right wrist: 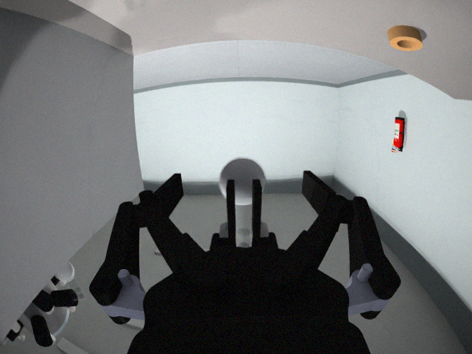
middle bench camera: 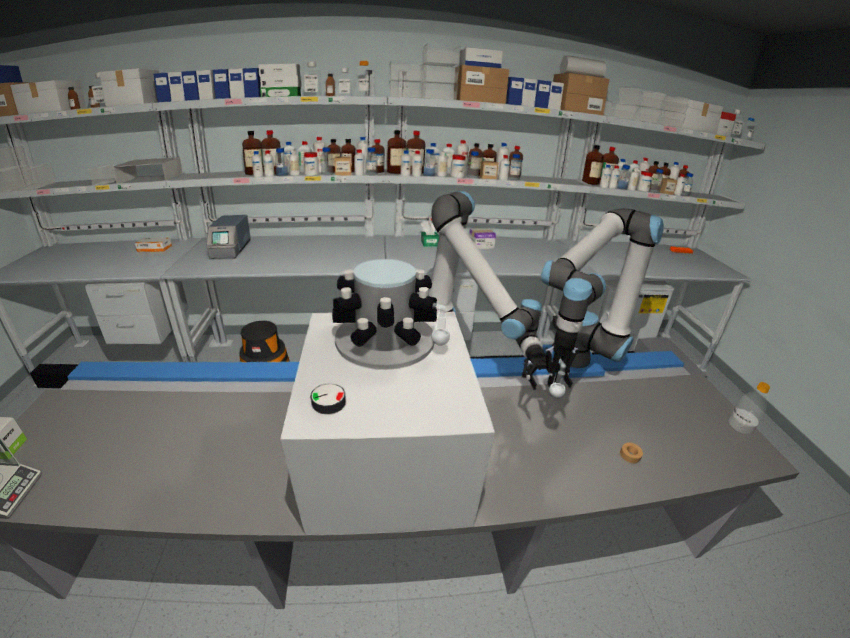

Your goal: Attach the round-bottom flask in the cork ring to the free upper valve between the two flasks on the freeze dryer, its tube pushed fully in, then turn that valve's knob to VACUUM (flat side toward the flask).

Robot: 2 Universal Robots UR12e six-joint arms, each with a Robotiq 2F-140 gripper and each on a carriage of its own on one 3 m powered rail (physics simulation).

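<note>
The round-bottom flask hangs bulb down from my left gripper, which is shut on its neck above the bench. My right gripper is open, close beside the left one; in the right wrist view its spread fingers stand either side of the left fingers and flask, apart from them. The cork ring lies empty on the bench. The freeze dryer's drum carries black valves with white knobs; another flask hangs at its right side. A second attached flask is not discernible.
The dryer's white cabinet stands left of both grippers. A round gauge lies on its top. A bottle with an orange cap stands at the right bench end. The blue rail runs behind. A balance is at far left.
</note>
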